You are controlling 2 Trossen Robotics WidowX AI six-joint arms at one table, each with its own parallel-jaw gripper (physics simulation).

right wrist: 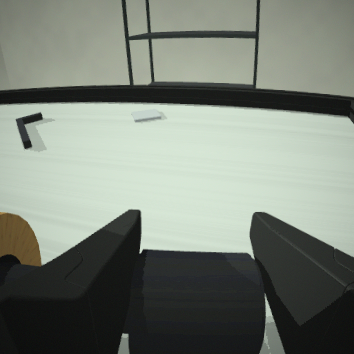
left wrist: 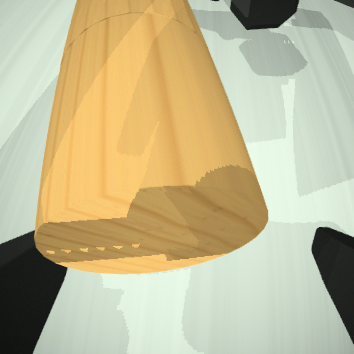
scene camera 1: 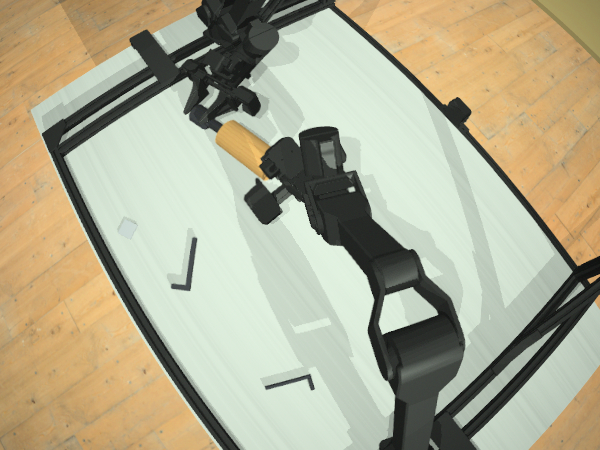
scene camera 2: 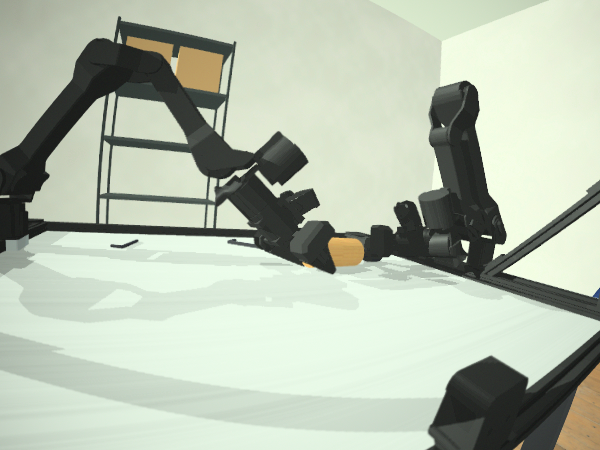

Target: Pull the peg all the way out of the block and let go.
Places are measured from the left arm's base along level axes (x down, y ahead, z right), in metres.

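Where they show: left gripper, fingertip midpoint: (left wrist: 197, 237) (scene camera 2: 318, 268); right gripper, fingertip midpoint: (right wrist: 196, 222) (scene camera 1: 191, 118) (scene camera 2: 365, 242); left arm's base at its link origin: (scene camera 2: 5, 236); right arm's base at its link origin: (scene camera 1: 221, 32) (scene camera 2: 478, 267).
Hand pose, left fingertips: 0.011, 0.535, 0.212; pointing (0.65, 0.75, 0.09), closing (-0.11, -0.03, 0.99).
Each offset is from my left fingertips to the top centre of the thing, as dx, dy, dz. "spot": to the spot under its first point.
The block {-0.054, +0.049, -0.025} (scene camera 1: 242, 145) (scene camera 2: 346, 251) (left wrist: 145, 115) (right wrist: 17, 237) is a light wooden cylinder lying on its side. The dark peg {-0.034, +0.135, -0.038} (scene camera 1: 199, 118) (right wrist: 197, 295) has a thick head, and its thinner shaft runs into the block's end face at the upper left in scene camera 1. My right gripper (scene camera 1: 200, 113) (scene camera 2: 377, 243) (right wrist: 196, 222) is shut on the peg's head, one finger on each side. My left gripper (scene camera 1: 265, 184) (left wrist: 197, 237) is open around the block's other end, with a gap at the right finger in the left wrist view. How deep the shaft sits is hidden.
Two dark L-shaped pieces {+0.001, -0.036, -0.244} (scene camera 1: 191, 265) {+0.003, -0.316, -0.246} (scene camera 1: 290, 382) (right wrist: 23, 131) and a pale square tile {+0.006, +0.089, -0.291} (scene camera 1: 127, 228) (right wrist: 146, 115) lie on the table. A dark frame {spot: -0.010, +0.017, -0.364} (scene camera 1: 115, 280) (right wrist: 175, 95) runs along the table's edges. A shelf unit (scene camera 2: 172, 91) stands behind.
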